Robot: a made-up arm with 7 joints.
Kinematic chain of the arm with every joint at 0, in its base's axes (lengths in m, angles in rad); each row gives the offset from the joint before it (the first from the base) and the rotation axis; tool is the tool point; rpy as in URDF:
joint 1: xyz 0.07 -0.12 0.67 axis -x
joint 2: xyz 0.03 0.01 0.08 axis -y
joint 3: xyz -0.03 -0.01 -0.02 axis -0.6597 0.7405 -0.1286
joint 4: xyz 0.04 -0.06 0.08 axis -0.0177 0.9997 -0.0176
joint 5: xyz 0.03 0.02 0 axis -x
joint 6: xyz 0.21 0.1 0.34 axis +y
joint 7: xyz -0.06 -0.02 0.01 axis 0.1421 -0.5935 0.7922
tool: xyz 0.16 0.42 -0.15 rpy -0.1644 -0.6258 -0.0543
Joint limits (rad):
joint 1: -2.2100..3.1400
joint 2: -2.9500..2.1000
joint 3: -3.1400..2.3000
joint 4: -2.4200..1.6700
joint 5: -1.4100..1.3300
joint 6: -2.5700..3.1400
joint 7: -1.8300..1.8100
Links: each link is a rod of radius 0.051 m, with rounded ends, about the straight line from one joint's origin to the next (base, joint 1, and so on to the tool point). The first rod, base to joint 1, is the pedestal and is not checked.
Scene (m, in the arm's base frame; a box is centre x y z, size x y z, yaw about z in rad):
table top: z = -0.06
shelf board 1: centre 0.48 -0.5 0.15 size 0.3 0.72 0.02 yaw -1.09
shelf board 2: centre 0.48 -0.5 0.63 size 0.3 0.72 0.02 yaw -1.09
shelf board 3: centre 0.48 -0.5 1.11 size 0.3 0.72 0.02 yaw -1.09
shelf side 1: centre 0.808 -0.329 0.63 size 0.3 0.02 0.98 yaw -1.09
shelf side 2: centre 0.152 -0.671 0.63 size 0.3 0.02 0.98 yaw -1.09
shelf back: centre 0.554 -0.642 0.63 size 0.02 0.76 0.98 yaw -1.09
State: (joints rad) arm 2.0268 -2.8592 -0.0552 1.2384 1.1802 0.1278 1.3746
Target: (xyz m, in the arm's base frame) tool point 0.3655 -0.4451 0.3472
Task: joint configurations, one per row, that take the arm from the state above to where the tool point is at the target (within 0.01 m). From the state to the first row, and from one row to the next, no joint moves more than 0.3 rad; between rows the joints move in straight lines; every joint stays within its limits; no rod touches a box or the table.
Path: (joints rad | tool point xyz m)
1: 2.1835 -2.9046 -0.0921 1.3162 1.1097 0.1967 1.4424 | 0.3986 -0.3121 0.2726
2: 2.3403 -2.9500 -0.1290 1.3940 1.0392 0.2656 1.5102 | 0.3655 -0.4451 0.3472

